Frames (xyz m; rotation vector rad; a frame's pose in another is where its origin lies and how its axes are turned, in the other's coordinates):
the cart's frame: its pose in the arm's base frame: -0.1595 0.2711 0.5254 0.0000 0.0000 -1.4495
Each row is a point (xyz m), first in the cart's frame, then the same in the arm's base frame.
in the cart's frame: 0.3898 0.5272 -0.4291
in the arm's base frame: 0.4110 -0.0520 0.0963
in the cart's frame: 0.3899 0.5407 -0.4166
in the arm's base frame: 0.4244 -0.0505 0.1088
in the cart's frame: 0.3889 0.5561 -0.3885
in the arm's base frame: 0.4396 -0.0477 0.1369
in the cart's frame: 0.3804 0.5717 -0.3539
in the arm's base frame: 0.4540 -0.0373 0.1715
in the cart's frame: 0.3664 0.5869 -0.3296
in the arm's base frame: 0.4674 -0.0216 0.1958
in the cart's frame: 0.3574 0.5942 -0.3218
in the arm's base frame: 0.4736 -0.0118 0.2036
